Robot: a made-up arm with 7 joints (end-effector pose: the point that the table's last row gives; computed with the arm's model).
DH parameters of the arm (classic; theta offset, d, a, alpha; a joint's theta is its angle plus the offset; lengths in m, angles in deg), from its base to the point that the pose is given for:
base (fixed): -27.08 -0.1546 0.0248 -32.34
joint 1: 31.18 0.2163 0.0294 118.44
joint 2: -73.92 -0.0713 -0.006 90
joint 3: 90 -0.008 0.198 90
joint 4: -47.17 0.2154 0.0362 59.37
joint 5: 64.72 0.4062 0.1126 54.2
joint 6: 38.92 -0.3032 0.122 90
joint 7: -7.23 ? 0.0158 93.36
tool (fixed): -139.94 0.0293 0 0
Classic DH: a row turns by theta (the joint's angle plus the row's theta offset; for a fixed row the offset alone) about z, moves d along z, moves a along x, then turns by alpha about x.
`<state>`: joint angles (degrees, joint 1 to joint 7).
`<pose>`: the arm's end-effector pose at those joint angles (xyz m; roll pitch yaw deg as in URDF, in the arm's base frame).
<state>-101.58 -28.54 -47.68 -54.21 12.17 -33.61 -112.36</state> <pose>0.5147 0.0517 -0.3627 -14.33 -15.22 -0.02</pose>
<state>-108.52 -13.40 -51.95 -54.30 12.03 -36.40 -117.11</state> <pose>0.5423 -0.1236 -0.2717 -29.31 -19.26 -6.25</pose>
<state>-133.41 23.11 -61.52 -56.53 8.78 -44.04 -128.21</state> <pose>0.3581 -0.4441 0.1003 -68.36 -37.53 -27.31</pose>
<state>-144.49 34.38 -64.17 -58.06 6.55 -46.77 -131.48</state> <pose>0.2185 -0.4697 0.2316 -81.62 -46.58 -35.71</pose>
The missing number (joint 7, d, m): 0.0697
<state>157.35 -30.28 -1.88 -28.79 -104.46 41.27 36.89</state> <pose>-0.4535 -0.2631 -0.2330 175.51 32.36 9.84</pose>
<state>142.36 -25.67 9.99 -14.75 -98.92 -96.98 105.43</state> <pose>-0.1752 0.0790 -0.3122 40.26 50.17 124.18</pose>
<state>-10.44 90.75 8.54 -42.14 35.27 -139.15 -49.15</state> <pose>0.3646 -0.0015 -0.1198 -168.08 -20.33 -8.81</pose>
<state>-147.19 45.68 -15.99 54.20 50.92 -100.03 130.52</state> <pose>-0.1269 -0.1664 0.2171 130.84 -8.39 -32.99</pose>
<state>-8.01 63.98 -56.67 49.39 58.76 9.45 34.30</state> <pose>0.3266 0.5594 0.1863 67.17 -17.70 -102.71</pose>
